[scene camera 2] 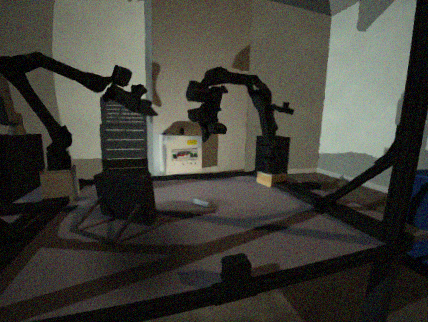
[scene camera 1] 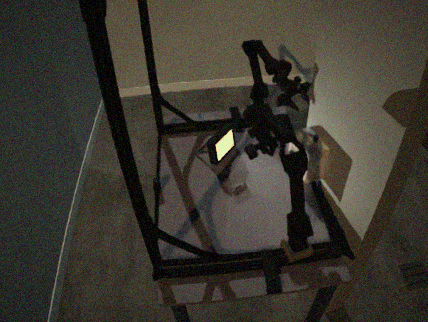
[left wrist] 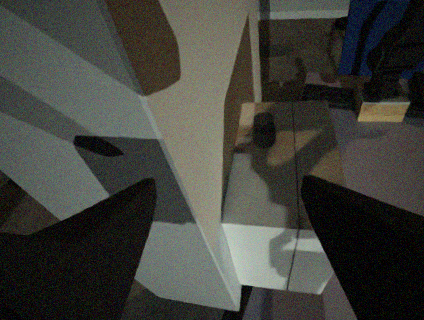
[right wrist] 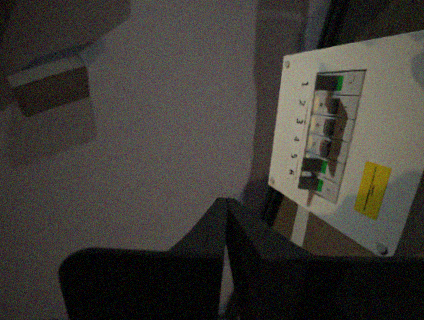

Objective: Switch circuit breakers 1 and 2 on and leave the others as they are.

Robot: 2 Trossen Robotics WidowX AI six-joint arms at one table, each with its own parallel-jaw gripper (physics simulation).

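Places are measured from the left arm's base along level axes (x right, y ahead, z up), in centimetres.
Pixels of known places: left gripper, fingertip midpoint: [scene camera 2: 153, 114] [scene camera 1: 304, 107] [left wrist: 229, 186]; right gripper, fingertip midpoint: [scene camera 2: 203, 141] [scene camera 1: 271, 155] [right wrist: 225, 205]; left arm's base, link origin: [scene camera 2: 59, 168]; right arm's base, link origin: [scene camera 2: 271, 172] [scene camera 1: 297, 244] [left wrist: 380, 90].
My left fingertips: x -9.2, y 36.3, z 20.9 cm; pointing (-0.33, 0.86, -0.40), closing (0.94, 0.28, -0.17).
Observation:
For each thing: its middle in the pictures, then the offset to it from my left fingertips. "spot": a spot on its surface instead.
- white breaker panel, surface spot: [right wrist: 395, 115] [scene camera 2: 179, 142] spot: dx +7.4, dy +9.7, dz -12.4 cm
- right wrist view breaker 1, surface spot: [right wrist: 327, 82] spot: dx +8.3, dy +7.3, dz -18.8 cm
- breaker 6, surface spot: [right wrist: 309, 182] spot: dx +7.4, dy +17.8, dz -18.8 cm
- Breaker 2, surface spot: [right wrist: 330, 105] spot: dx +9.0, dy +9.5, dz -17.2 cm
- breaker 3, surface spot: [right wrist: 327, 125] spot: dx +8.8, dy +11.4, dz -17.2 cm
- breaker 4, surface spot: [right wrist: 323, 146] spot: dx +8.6, dy +13.4, dz -17.2 cm
- pale box, surface spot: [left wrist: 260, 250] spot: dx +0.5, dy +3.2, dz -14.5 cm
- monitor, body centre: [scene camera 2: 110, 206] [scene camera 1: 212, 141] dx +39.8, dy -19.3, dz -26.3 cm
- small pale block, body centre: [right wrist: 48, 71] [scene camera 2: 201, 202] [scene camera 1: 238, 185] dx +34.4, dy +9.7, dz -31.3 cm
- black round fitting, surface spot: [left wrist: 264, 130] spot: dx -0.2, dy +12.4, dz -7.2 cm
A white breaker panel [scene camera 2: 176, 142] [right wrist: 395, 115] stands at the table's back edge in scene camera 2. In the right wrist view breaker 1 [right wrist: 327, 82] shows green beside its dark lever, like breaker 5 [right wrist: 314, 165] and breaker 6 [right wrist: 309, 182]. Breaker 2 [right wrist: 330, 105], breaker 3 [right wrist: 327, 125] and breaker 4 [right wrist: 323, 146] lie partly in shadow and show no green; their levers sit alike. My right gripper [right wrist: 225, 205] [scene camera 2: 205, 137] is shut and empty, apart from the panel. My left gripper [left wrist: 229, 186] [scene camera 2: 154, 112] is open and empty, above a pale box [left wrist: 260, 250].
A monitor [scene camera 1: 225, 145] [scene camera 2: 125, 197] with a lit screen stands on the table. A small pale block [scene camera 1: 239, 189] [scene camera 2: 201, 202] lies near it. A dark slatted tower [scene camera 2: 123, 135] rises behind the monitor. A black frame post [scene camera 2: 406, 125] stands at the right. A black round fitting [left wrist: 264, 130] sits on the pale box.

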